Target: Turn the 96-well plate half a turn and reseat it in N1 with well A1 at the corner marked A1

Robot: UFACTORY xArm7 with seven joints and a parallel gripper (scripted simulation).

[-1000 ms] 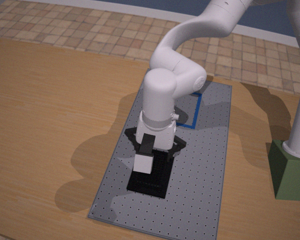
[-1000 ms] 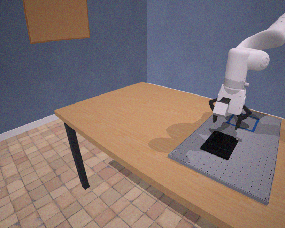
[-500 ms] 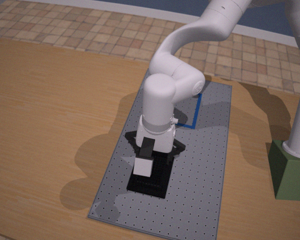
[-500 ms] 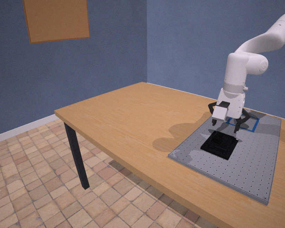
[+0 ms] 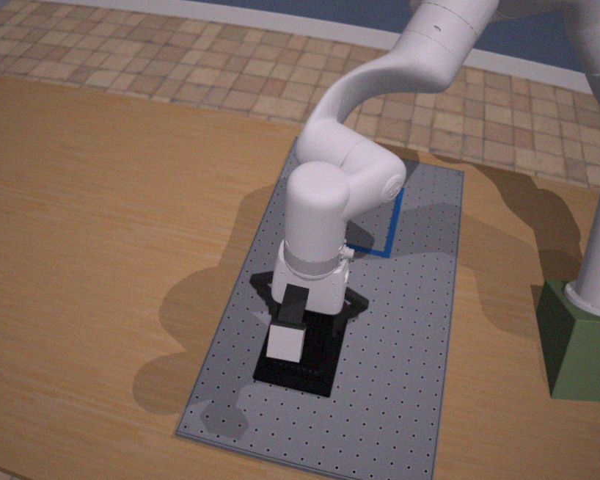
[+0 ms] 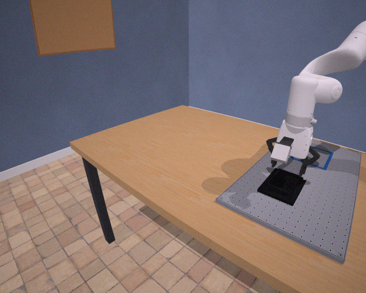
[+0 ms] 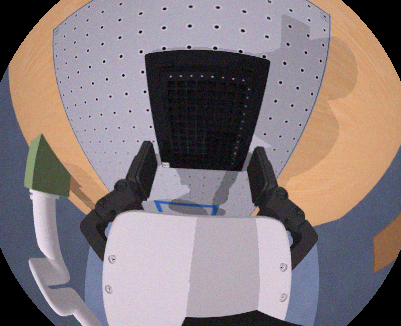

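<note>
My hand is 50 mm above the black 96-well plate. The rest, counted from my hand: black plate nest N1: 70 mm below; small white A1 mark: 80 mm to the right, 60 mm below, 50 mm behind.
</note>
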